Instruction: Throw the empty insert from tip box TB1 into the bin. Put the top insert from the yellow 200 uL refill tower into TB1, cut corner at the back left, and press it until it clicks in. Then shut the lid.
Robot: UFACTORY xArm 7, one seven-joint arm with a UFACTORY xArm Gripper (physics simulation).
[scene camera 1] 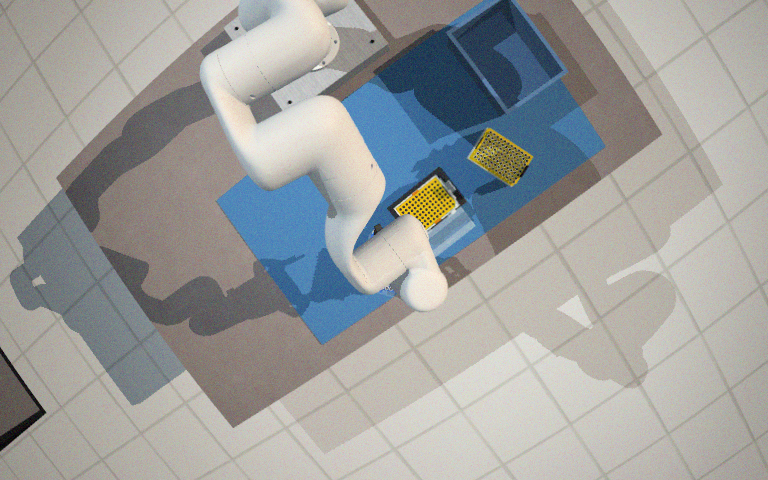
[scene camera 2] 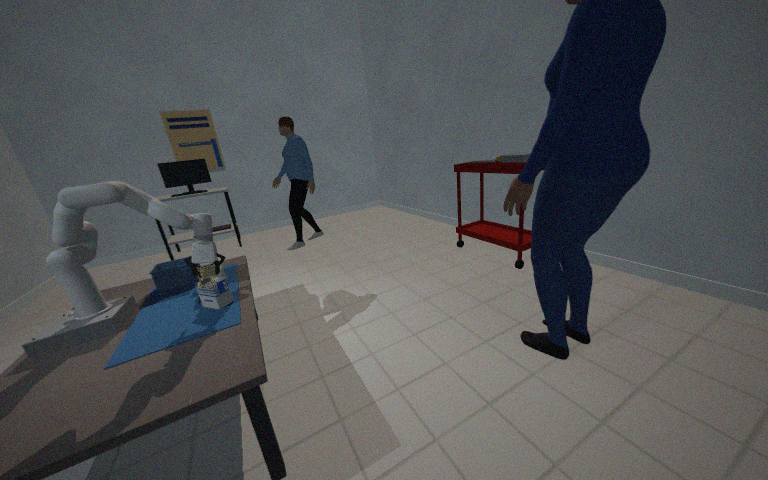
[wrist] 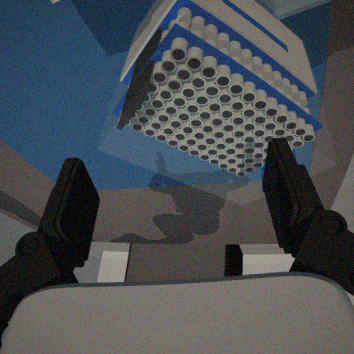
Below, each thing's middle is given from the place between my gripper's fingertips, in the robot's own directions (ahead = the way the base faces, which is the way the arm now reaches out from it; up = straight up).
Scene:
I see the clear lid (scene camera 1: 457, 224) 13 cm to the left of my hand, 4 cm below it and 3 cm ahead of it. Also, from my hand: dark blue bin (scene camera 1: 507, 57): 44 cm to the left, 24 cm behind, 9 cm below; 200 uL refill tower (scene camera 2: 214, 292): 9 cm below, 3 cm to the right, 2 cm ahead.

